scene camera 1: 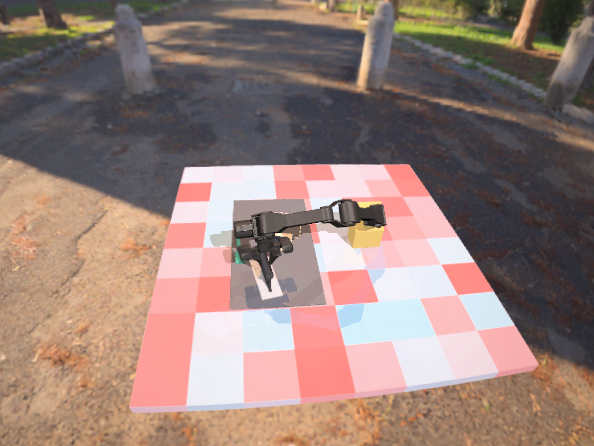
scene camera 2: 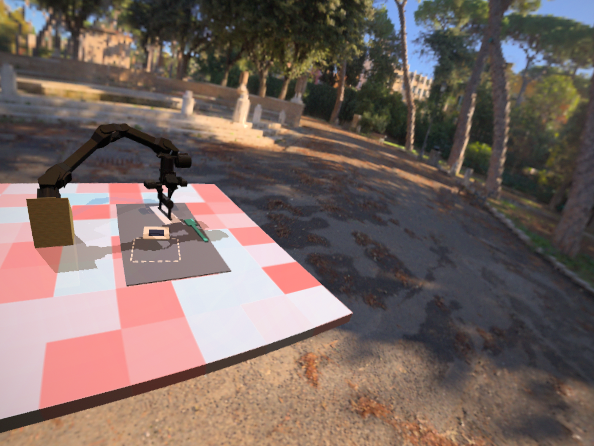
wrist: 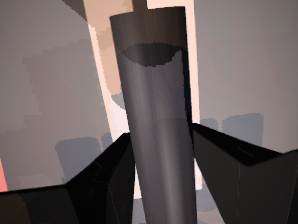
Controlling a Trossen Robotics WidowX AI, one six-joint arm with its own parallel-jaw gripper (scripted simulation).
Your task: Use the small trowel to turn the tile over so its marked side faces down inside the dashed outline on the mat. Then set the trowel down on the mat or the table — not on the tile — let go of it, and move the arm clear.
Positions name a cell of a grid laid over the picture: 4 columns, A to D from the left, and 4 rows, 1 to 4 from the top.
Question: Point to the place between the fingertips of the gripper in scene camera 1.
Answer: B3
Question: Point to a grey mat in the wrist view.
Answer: At A3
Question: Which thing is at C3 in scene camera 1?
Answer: A grey mat.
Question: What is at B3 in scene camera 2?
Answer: A grey mat.
